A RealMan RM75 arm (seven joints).
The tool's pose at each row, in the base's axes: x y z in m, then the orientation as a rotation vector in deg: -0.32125 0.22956 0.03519 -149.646 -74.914 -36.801; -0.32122 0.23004 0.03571 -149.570 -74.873 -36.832; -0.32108 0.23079 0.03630 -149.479 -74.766 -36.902; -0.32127 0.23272 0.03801 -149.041 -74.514 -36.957; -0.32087 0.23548 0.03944 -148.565 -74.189 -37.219; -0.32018 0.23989 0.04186 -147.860 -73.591 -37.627; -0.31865 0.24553 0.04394 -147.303 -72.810 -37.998; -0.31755 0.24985 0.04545 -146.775 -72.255 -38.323; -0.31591 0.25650 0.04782 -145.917 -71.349 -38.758; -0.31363 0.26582 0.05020 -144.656 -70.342 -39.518; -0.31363 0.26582 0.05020 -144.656 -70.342 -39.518; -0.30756 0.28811 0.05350 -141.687 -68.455 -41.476; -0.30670 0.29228 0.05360 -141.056 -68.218 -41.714
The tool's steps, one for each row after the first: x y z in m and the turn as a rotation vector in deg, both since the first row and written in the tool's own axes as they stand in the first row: 0.00059 -0.00024 -0.00030 0.053 0.063 0.016; 0.00147 -0.00055 -0.00055 0.114 0.168 0.071; 0.00352 -0.00178 -0.00153 0.483 0.476 0.185; 0.00637 -0.00307 -0.00181 0.798 0.922 0.325; 0.01100 -0.00507 -0.00237 1.278 1.621 0.608; 0.01682 -0.00718 -0.00197 1.697 2.271 1.037; 0.02121 -0.00885 -0.00161 2.065 2.831 1.321; 0.02795 -0.01147 -0.00112 2.703 3.699 1.797; 0.03697 -0.01520 0.00041 3.504 4.965 2.263; 0.03697 -0.01520 0.00041 3.504 4.965 2.263; 0.05783 -0.02378 0.00641 5.166 7.936 3.010; 0.06136 -0.02563 0.00791 5.571 8.444 3.073
